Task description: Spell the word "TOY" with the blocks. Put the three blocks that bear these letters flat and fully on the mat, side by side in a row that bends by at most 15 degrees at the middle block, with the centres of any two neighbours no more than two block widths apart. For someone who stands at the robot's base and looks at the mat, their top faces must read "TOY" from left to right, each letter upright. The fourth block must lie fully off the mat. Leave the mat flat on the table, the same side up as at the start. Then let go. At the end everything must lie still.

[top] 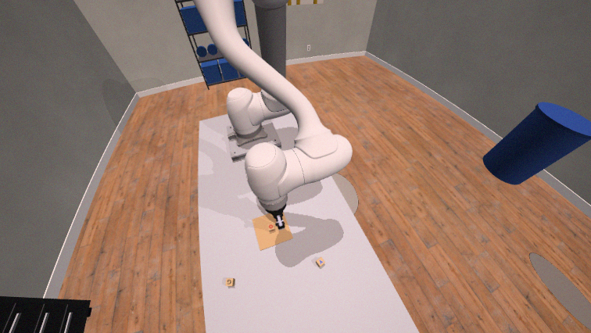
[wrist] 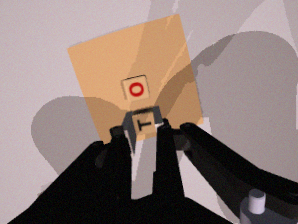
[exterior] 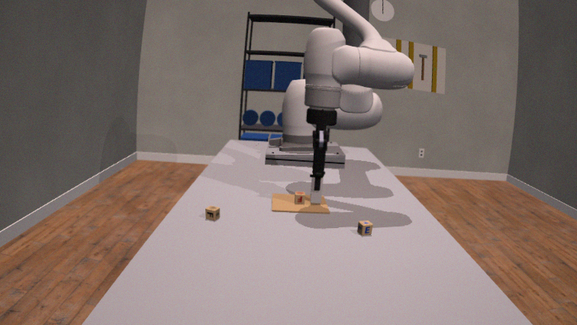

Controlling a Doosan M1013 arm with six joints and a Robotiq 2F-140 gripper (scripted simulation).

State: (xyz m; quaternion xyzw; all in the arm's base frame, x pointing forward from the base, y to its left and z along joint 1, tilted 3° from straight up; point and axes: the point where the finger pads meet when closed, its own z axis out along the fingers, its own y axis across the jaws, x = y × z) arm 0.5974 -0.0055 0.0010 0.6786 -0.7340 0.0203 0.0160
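The T block is 3 cm below my hand. Round my hand: tan mat (4 cm to the right, 4 cm below).
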